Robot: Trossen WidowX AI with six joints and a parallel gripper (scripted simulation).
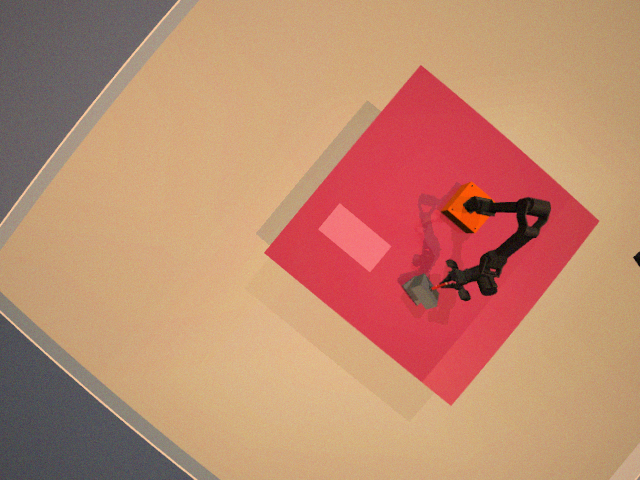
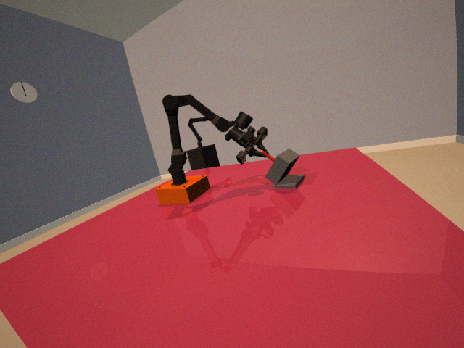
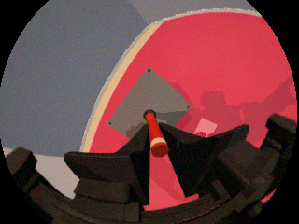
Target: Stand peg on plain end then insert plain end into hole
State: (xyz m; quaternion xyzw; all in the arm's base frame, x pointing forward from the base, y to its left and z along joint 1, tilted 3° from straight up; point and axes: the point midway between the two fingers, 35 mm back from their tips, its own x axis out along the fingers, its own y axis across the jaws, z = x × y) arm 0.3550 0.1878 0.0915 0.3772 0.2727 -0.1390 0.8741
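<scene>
Now: gripper tip 60 mm short of the grey sloped panel and 50 mm above it. Round my gripper tip: red peg (10 mm behind, 10 mm above).
</scene>
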